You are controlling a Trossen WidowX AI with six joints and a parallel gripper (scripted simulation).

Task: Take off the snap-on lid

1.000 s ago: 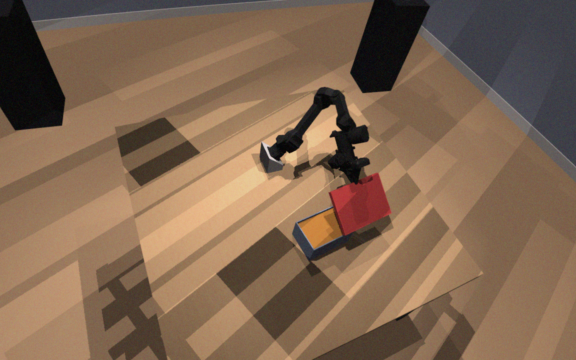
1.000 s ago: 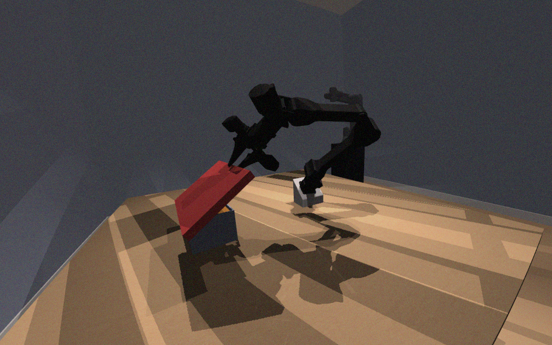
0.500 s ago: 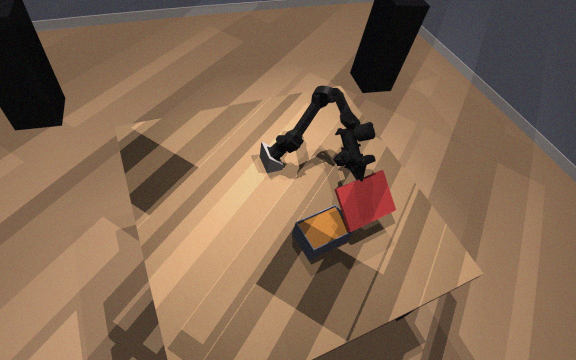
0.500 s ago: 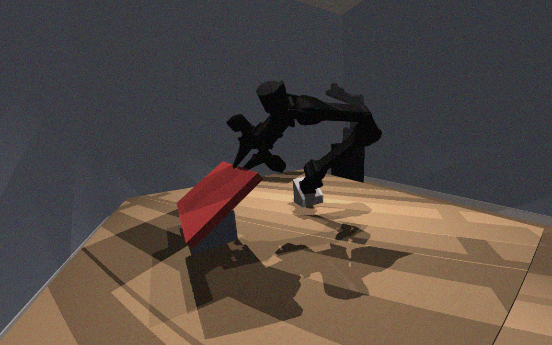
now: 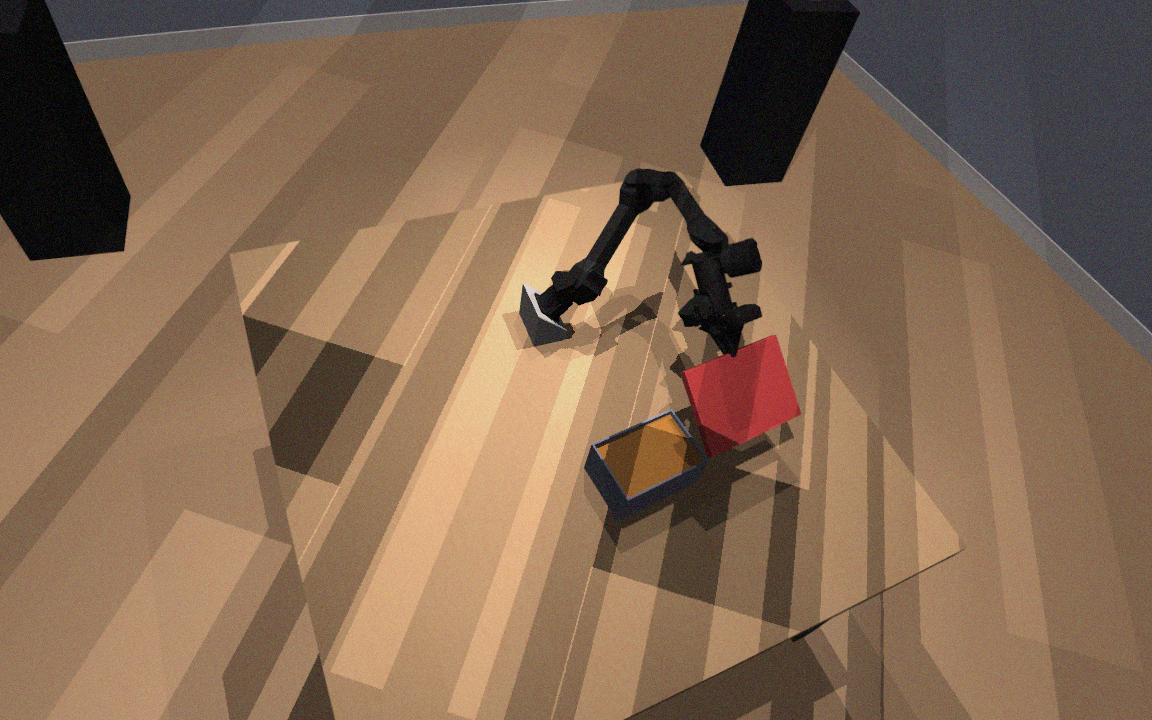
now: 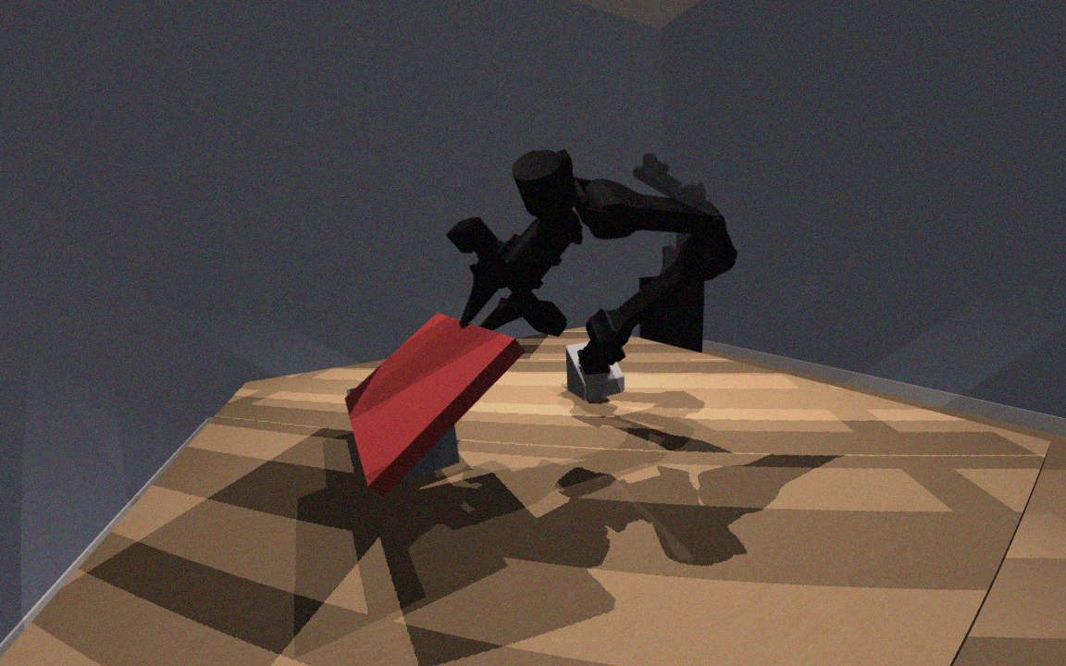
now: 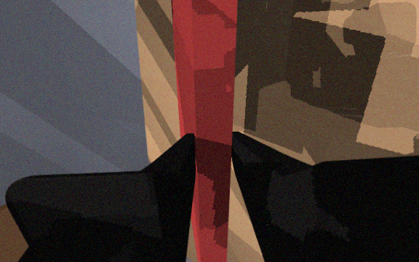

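Right now the red lid is 7 cm ahead of my gripper tip, 4 cm below it and 2 cm to the left of it. Round my gripper tip: storage box (18 cm to the right, 18 cm below, 11 cm ahead).
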